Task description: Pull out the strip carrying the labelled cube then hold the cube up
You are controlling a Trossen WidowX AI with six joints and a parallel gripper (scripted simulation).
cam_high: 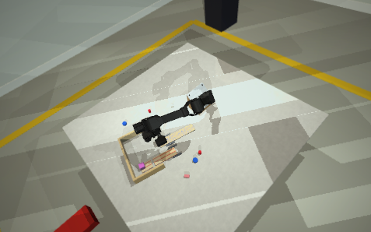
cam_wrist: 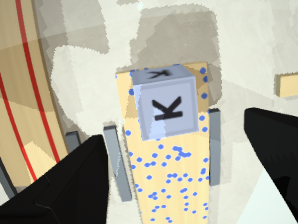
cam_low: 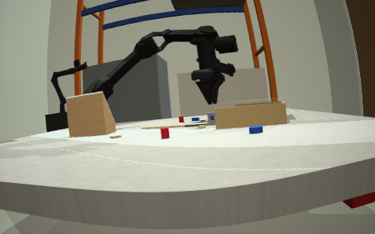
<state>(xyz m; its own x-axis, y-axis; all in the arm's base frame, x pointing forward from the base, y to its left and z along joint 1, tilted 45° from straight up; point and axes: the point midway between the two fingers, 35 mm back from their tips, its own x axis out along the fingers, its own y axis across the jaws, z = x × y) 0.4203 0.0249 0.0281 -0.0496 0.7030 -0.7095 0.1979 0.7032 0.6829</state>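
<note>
Right now my gripper tip is 40 mm above the pale blue cube marked k. Round my gripper tip: pink block (20 mm ahead, 280 mm to the left, 60 mm below); red-lined strip (40 mm ahead, 90 mm to the left, 60 mm below).
</note>
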